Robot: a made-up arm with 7 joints.
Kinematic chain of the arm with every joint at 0, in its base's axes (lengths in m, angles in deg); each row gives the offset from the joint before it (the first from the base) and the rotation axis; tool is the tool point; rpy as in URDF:
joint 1: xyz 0 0.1 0.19 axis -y
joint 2: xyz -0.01 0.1 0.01 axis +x
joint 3: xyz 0 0.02 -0.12 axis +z
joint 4: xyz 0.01 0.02 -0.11 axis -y
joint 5: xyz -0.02 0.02 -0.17 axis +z
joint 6: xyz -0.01 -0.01 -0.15 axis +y
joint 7: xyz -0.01 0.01 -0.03 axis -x
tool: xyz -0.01 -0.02 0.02 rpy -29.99 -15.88 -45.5
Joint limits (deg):
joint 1: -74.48..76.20
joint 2: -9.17..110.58
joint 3: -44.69..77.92
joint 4: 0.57..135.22
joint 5: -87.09..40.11
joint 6: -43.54..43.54
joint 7: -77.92..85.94
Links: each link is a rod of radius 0.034 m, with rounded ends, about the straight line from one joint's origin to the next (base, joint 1, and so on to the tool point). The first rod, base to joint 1, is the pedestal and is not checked.
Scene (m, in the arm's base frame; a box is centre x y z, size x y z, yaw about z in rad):
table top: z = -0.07
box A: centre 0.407 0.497 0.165 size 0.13 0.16 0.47 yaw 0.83
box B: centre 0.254 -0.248 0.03 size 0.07 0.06 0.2 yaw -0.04
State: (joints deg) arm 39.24 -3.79 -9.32 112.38 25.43 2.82 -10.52
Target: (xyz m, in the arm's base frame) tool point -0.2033 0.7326 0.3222
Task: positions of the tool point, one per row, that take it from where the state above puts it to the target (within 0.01 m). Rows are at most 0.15 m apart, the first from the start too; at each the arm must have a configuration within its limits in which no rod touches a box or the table.
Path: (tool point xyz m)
1: 0.3230 0.2568 0.3426
2: 0.2772 0.3544 0.3979
3: 0.1880 0.4434 0.4415
4: 0.0651 0.5134 0.4547
5: 0.0565 0.5739 0.4556
6: 0.0244 0.6351 0.4424
7: -0.0321 0.6884 0.4153
8: -0.1106 0.7238 0.3750
9: -0.2033 0.7326 0.3222

